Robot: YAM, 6 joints.
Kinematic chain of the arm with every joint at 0, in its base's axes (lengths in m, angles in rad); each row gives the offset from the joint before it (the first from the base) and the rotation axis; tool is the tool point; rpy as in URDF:
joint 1: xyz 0 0 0.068 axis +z
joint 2: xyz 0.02 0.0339 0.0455 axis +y
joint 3: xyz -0.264 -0.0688 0 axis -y
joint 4: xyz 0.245 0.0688 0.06 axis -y
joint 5: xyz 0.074 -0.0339 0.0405 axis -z
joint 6: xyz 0.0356 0 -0.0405 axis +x
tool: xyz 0 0 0 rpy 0 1.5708 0
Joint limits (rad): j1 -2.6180..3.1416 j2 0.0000..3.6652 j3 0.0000..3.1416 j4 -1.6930..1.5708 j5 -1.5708..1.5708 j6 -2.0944..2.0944
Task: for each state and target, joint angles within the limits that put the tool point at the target. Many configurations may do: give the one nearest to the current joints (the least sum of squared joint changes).
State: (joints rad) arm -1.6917 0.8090 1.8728 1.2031 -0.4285 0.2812
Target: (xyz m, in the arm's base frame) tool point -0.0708 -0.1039 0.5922
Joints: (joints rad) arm -2.2512 1.1095 1.4324 1.1596 -0.2944 0.2812
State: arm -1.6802 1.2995 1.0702 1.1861 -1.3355 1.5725
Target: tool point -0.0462 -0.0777 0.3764
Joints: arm -2.5074 0.6326 0.5196 1.3498 -1.4240 1.5725
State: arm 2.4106 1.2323 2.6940 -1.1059 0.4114 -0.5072
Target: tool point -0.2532 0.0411 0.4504
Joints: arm 3.0227 1.5076 1.9694 -1.4390 0.3078 -0.5072
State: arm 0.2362 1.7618 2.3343 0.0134 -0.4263 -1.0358
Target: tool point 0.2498 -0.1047 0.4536
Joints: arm -0.4453 1.2693 1.4978 -0.4731 -0.3773 -1.0358
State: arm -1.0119 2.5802 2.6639 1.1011 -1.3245 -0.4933
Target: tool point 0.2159 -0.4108 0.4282
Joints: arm -1.1628 2.6256 2.8220 1.5708 -1.4205 -0.4933
